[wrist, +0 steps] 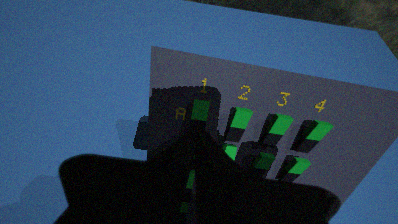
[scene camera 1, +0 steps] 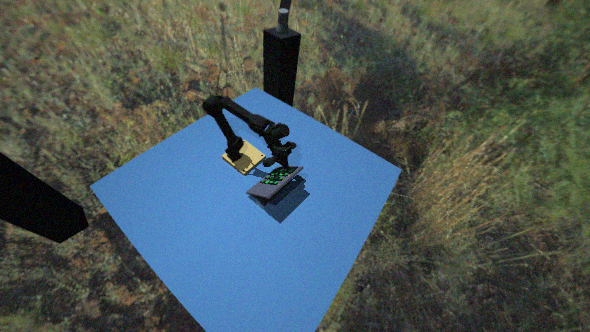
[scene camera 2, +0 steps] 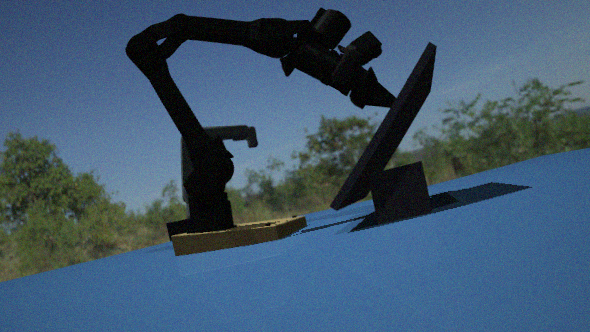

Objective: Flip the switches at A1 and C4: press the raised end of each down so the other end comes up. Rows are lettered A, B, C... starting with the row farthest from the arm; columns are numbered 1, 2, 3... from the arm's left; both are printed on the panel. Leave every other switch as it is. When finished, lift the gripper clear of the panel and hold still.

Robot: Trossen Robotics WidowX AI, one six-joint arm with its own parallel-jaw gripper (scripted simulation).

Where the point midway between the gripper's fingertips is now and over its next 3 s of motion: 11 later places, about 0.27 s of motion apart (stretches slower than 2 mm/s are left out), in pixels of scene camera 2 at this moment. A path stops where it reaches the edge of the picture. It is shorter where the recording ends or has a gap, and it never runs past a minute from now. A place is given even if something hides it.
The gripper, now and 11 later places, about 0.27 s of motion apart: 400, 106; 401, 107; 402, 108; 402, 108; 403, 108; 403, 109; 400, 107; 377, 92; 366, 93; 346, 108; 339, 121; 353, 133
